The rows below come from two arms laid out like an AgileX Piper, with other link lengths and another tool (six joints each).
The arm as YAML. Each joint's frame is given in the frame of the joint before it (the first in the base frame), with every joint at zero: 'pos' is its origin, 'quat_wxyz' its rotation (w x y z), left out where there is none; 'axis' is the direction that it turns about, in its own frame. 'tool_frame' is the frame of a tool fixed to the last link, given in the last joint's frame.
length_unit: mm
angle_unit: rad
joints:
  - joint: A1
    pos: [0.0, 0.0, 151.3]
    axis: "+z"
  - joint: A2
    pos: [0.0, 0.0, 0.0]
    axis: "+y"
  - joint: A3
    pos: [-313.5, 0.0, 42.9]
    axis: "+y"
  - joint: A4
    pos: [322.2, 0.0, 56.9]
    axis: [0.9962, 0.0, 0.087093]
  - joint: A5
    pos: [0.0, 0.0, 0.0]
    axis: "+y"
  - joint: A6
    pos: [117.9, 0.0, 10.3]
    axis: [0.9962, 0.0, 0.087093]
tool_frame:
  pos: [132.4, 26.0, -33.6]
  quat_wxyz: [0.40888, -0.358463, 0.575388, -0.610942]
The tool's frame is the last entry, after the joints.
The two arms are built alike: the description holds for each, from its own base.
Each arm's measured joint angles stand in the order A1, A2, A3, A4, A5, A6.
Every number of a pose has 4 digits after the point.
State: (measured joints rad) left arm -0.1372 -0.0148 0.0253 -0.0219 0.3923 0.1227; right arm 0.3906 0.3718 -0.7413 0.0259 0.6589 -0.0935
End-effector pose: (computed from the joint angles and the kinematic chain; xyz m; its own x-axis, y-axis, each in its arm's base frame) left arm 0.2327 -0.0035 0.1262 -0.5445 -0.8376 0.0439 -0.2916 0.1400 -0.9462; right arm 0.2080 0.1144 0.3792 0.0034 -0.9890 0.1477 -0.1548 -0.1464 -0.9770
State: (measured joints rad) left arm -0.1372 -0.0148 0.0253 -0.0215 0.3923 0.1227; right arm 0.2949 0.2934 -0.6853 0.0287 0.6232 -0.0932
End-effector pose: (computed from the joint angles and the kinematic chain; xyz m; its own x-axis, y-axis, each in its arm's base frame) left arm 0.2327 -0.0034 0.1262 -0.5445 -0.8376 0.0435 -0.2915 0.1404 -0.9462; right arm 0.2084 0.0915 0.3770 -0.0982 -0.9876 0.1228 -0.1144 -0.1114 -0.9872
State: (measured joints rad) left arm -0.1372 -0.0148 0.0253 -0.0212 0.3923 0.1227; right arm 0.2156 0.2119 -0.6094 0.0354 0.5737 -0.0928
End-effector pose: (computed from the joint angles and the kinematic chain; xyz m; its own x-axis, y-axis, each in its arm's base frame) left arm 0.2327 -0.0034 0.1262 -0.5445 -0.8376 0.0432 -0.2915 0.1406 -0.9462; right arm 0.2083 0.0741 0.3681 -0.1802 -0.9790 0.0952 -0.0709 -0.0836 -0.9940
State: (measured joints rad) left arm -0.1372 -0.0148 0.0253 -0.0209 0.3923 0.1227; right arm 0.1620 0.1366 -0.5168 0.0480 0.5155 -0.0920
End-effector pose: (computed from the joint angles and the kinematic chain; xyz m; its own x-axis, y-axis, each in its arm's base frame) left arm 0.2327 -0.0033 0.1262 -0.5445 -0.8377 0.0430 -0.2915 0.1409 -0.9461; right arm 0.2099 0.0643 0.3510 -0.2320 -0.9704 0.0674 -0.0370 -0.0604 -0.9975
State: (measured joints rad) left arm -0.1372 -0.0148 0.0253 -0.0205 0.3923 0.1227; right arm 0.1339 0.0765 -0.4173 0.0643 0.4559 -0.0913
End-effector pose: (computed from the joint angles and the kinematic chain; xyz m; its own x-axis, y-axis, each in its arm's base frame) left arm 0.2327 -0.0033 0.1263 -0.5445 -0.8377 0.0426 -0.2914 0.1413 -0.9461; right arm 0.2144 0.0606 0.3268 -0.2563 -0.9656 0.0442 -0.0208 -0.0402 -0.9990
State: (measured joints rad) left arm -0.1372 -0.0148 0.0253 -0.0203 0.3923 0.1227; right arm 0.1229 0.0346 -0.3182 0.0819 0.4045 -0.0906
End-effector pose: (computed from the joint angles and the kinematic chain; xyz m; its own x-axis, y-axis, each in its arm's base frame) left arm 0.2327 -0.0032 0.1263 -0.5444 -0.8377 0.0424 -0.2914 0.1415 -0.9461; right arm 0.2206 0.0608 0.2964 -0.2634 -0.9642 0.0295 -0.0293 -0.0225 -0.9993
